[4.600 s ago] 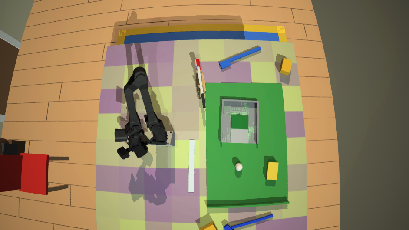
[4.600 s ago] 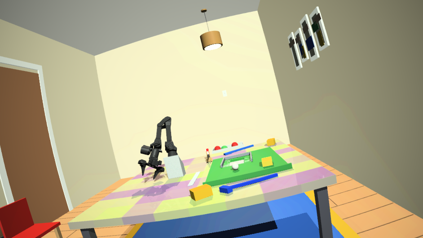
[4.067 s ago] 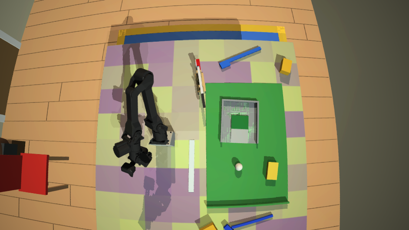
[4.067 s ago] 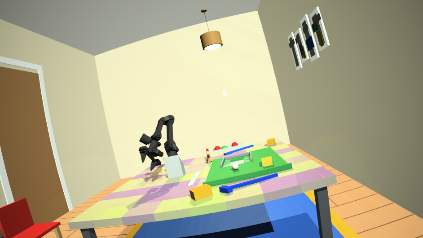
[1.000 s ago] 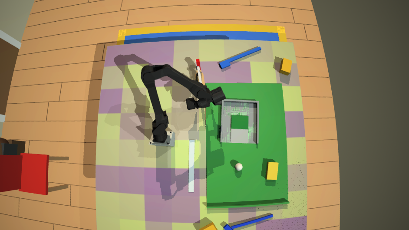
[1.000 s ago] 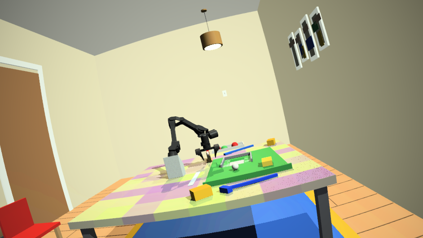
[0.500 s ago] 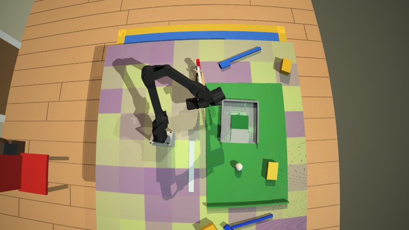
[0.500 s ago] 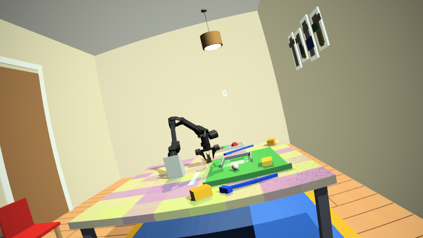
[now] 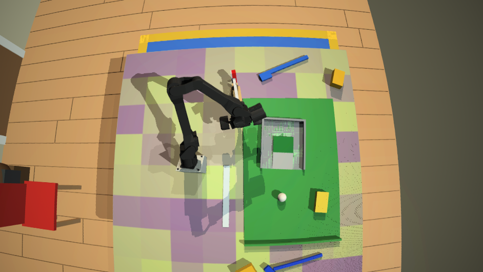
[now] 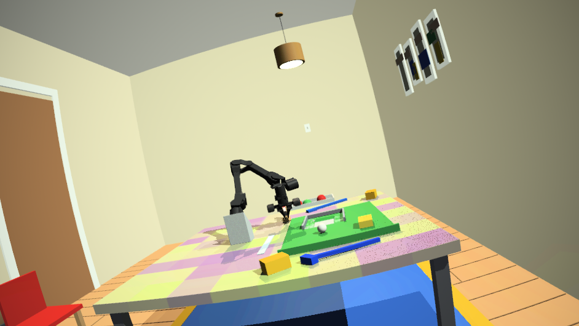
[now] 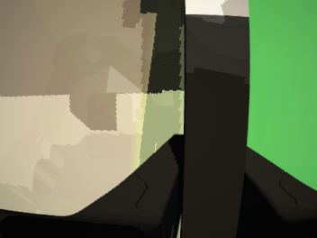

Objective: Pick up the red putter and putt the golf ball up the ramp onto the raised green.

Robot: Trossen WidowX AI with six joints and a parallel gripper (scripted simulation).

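The white strip lies 30 mm behind my gripper tip, 370 mm to the right of it and 30 mm below it. The rest, counted from my gripper tip: white golf ball: 240 mm ahead, 350 mm to the right, 10 mm below.
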